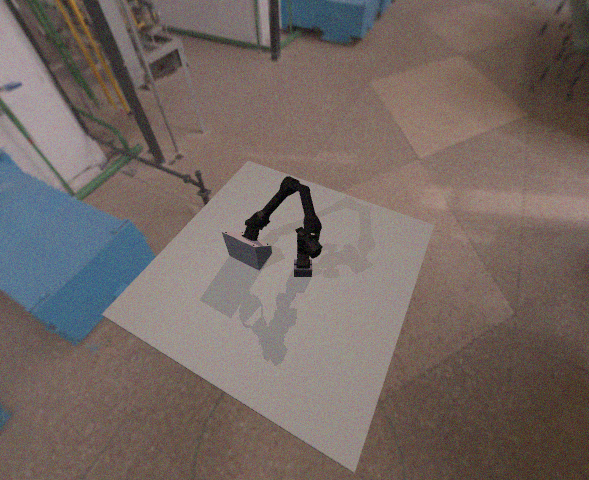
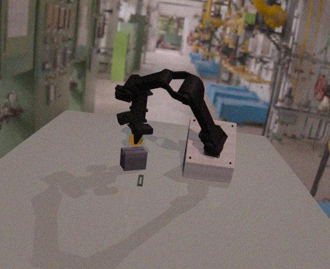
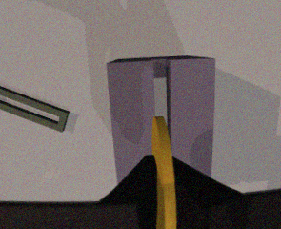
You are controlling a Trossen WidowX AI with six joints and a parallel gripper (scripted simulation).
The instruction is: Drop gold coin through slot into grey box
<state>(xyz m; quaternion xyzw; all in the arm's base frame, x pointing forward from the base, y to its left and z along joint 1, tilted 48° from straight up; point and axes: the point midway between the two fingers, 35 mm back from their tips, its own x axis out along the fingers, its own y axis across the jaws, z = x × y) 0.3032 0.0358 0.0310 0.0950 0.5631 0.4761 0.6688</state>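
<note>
The gold coin is 2 cm above my gripper tip.
</note>
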